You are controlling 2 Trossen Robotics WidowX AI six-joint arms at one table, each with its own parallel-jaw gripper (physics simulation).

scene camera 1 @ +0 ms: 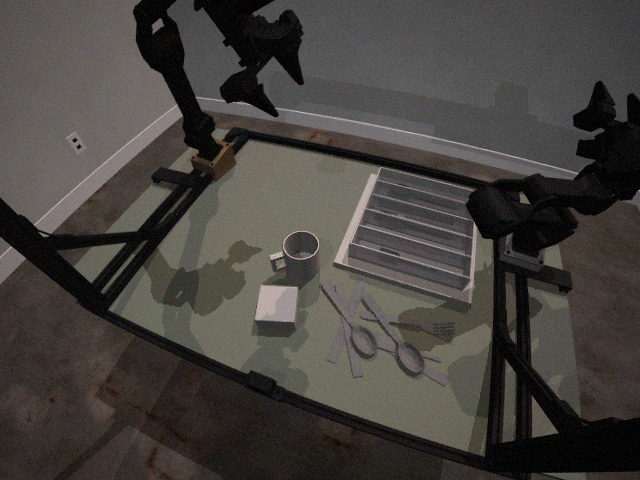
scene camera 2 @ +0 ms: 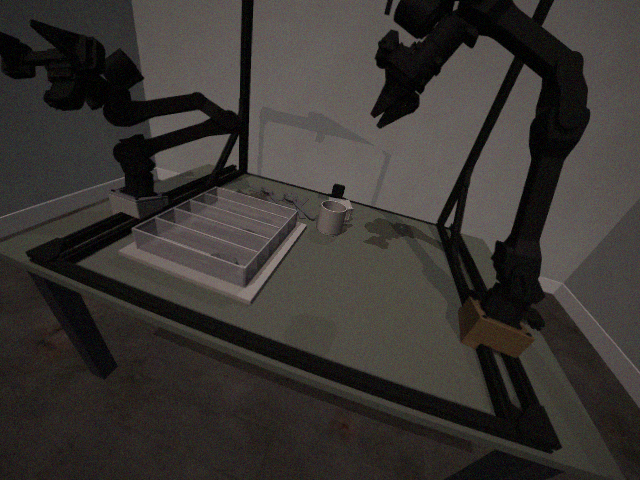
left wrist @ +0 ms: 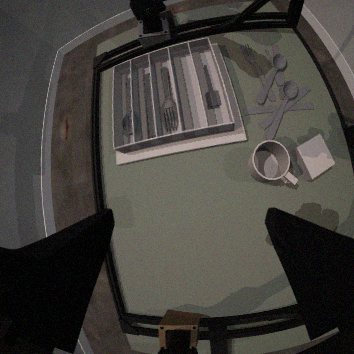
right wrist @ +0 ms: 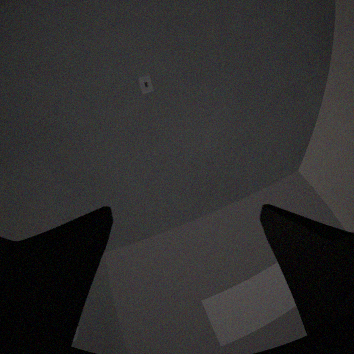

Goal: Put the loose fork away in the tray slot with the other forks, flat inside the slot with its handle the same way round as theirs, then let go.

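The loose fork (scene camera 1: pixel 426 326) (left wrist: pixel 252 59) lies on the table among the loose cutlery, its handle crossing a spoon's handle. In the left wrist view its tines point to the upper left. The tray (scene camera 1: pixel 403 281) (scene camera 2: pixel 191 258) (left wrist: pixel 180 148) has several slots. Its middle slot in the left wrist view holds the stored forks (left wrist: pixel 169 102), tines toward the bottom of the picture, handles toward the top. My left gripper (scene camera 1: pixel 289 99) (scene camera 2: pixel 376 120) (left wrist: pixel 192 217) is open and empty, high above the table. My right gripper (scene camera 1: pixel 615 88) (scene camera 2: pixel 16 27) (right wrist: pixel 187 214) is open and empty, raised and facing a wall.
A mug (scene camera 1: pixel 302 263) (scene camera 2: pixel 330 219) and a white box (scene camera 1: pixel 277 304) (left wrist: pixel 315 157) stand beside the cutlery. Two loose spoons (scene camera 1: pixel 409 357) (scene camera 1: pixel 363 341) lie across flat knives. Other slots hold a spoon (left wrist: pixel 128 122) and a spatula-like utensil (left wrist: pixel 213 98). Dark rails edge the table.
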